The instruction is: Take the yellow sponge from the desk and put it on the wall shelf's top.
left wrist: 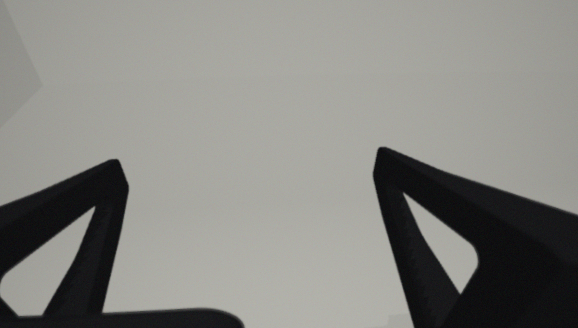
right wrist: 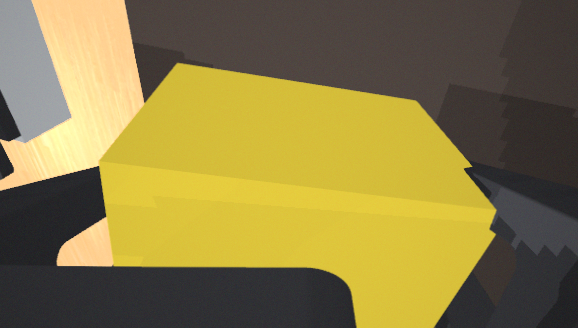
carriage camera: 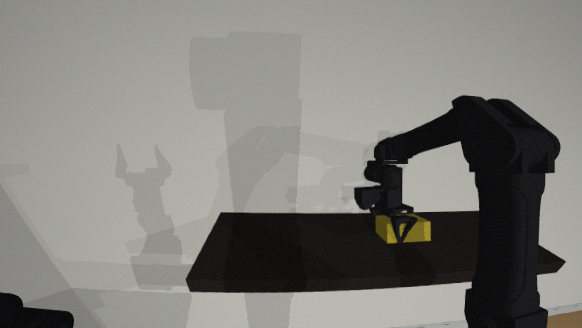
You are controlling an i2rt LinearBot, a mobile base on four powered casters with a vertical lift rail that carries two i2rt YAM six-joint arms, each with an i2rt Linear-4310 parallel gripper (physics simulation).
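Frame: origin at the left arm's base, x ahead, y right, z down, level; metres.
Where they show: left gripper, fingertip midpoint: [left wrist: 251, 166]; right gripper, fingertip midpoint: [right wrist: 289, 160] [carriage camera: 390, 236].
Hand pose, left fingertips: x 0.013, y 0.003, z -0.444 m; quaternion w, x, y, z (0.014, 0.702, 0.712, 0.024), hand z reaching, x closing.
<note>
After its pixels a point has its place.
The yellow sponge [carriage camera: 423, 231] @[x 0.243, y 0.733, z -0.085 m] [right wrist: 295, 132] @[x 0.285, y 0.637, z -0.068 m] is a block between the fingers of my right gripper [carriage camera: 401, 233] @[x 0.275, y 0.666, z -0.040 m] [right wrist: 289, 160] @[x 0.275, y 0.666, z -0.040 m], which is shut on it. In the carriage view the sponge shows over the right part of the dark wall shelf's top [carriage camera: 340, 262] @[x 0.226, y 0.504, z 0.000 m] [right wrist: 325, 37] @[x 0.273, y 0.635, z 0.000 m]; whether its underside touches the shelf cannot be told. One finger covers part of the sponge's front side there. My left gripper [left wrist: 251, 166] @[x 0.013, y 0.003, z -0.444 m] is open and empty, with the pale wall behind its fingers. The desk cannot be made out.
The pale wall [carriage camera: 100, 75] @[x 0.446, y -0.181, z -0.460 m] stands behind the shelf and carries shadows of the robot. My right arm [carriage camera: 507, 225] @[x 0.065, y 0.651, z -0.263 m] rises in front of the shelf's right end. Part of my left arm [carriage camera: 35, 317] @[x 0.030, y 0.020, z -0.143 m] shows at the lower left. A wooden floor [right wrist: 90, 60] @[x -1.019, y 1.196, z 1.000 m] and a grey part [right wrist: 35, 65] show beyond the shelf's edge.
</note>
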